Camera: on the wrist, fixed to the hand. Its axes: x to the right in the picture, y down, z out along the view.
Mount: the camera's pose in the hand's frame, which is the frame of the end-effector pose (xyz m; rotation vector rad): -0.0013 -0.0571 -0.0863 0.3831 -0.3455 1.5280
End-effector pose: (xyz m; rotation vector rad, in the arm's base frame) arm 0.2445 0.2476 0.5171 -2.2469 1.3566 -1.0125
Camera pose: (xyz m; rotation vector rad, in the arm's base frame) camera 0.2186 0.2839 0.6105 -0.5808 1.8396 -0.2204
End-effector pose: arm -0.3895 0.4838 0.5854 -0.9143 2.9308 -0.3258
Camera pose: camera -0.3665 0.4546 0.6820 1.1544 2.2346 -0.4576
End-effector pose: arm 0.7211 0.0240 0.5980 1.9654 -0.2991 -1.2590
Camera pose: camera 0.7827 0.1045 0.5771 1.0936 -1.8583 -0.4404
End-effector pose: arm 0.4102 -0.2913 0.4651 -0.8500 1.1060 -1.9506
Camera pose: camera 0.3255 -0.2338 0.4801 0.0215 0.6995 -0.6197
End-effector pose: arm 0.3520 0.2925 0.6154 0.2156 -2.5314 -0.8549
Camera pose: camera 0.3937 0.2013 0.6409 -1.6178 -2.1588 0.2409
